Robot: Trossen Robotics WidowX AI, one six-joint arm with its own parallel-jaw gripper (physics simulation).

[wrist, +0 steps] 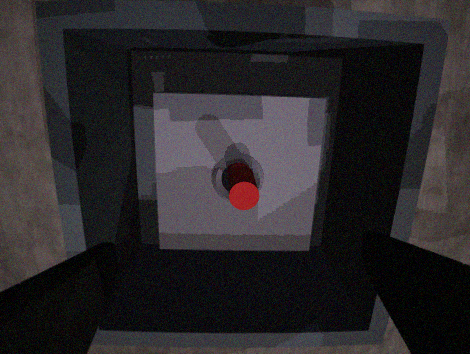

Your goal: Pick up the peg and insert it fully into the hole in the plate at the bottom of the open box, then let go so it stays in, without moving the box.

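Frame: origin at the arm's base, x ahead, y left, z up, level; metres.
Seen in the pictures: gripper, fingertip midpoint: (pixel 240 250).
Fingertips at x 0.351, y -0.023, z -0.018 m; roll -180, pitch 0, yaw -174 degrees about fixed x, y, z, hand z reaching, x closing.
Observation:
Pixels of each thing's middle, then the offset from my fingertips to it. Level surfaces: height alone.
- red peg at the middle of its body: (pixel 240 171) dx -0.003, dy -0.007, dz -0.077 m
- pale plate at the middle of its body: (pixel 236 167) dx -0.001, dy -0.006, dz -0.091 m
- open box at the middle of its body: (pixel 237 174) dx -0.001, dy -0.006, dz -0.076 m
- brownish table top at its surface level: dz -0.125 m
The red peg (pixel 244 196) stands near the middle of the wrist view, with its bright round top toward the camera and its darker lower end in the hole (pixel 226 179) of the pale plate (pixel 287 150). A dark crescent of the hole shows at the peg's left, and the peg looks slightly tilted. How deep it sits cannot be seen. The open box (pixel 160 20) surrounds the plate with dark inner walls and a blue-grey rim. My gripper (pixel 240 250) is open, its dark fingers wide apart at the lower left and lower right, well away from the peg, with nothing between them.
The box's walls rise on all sides of the plate, and its near rim (pixel 240 337) crosses the bottom of the view between the fingers. A brownish table top (pixel 20 150) shows outside the box at left and right. Shadows fall across the plate.

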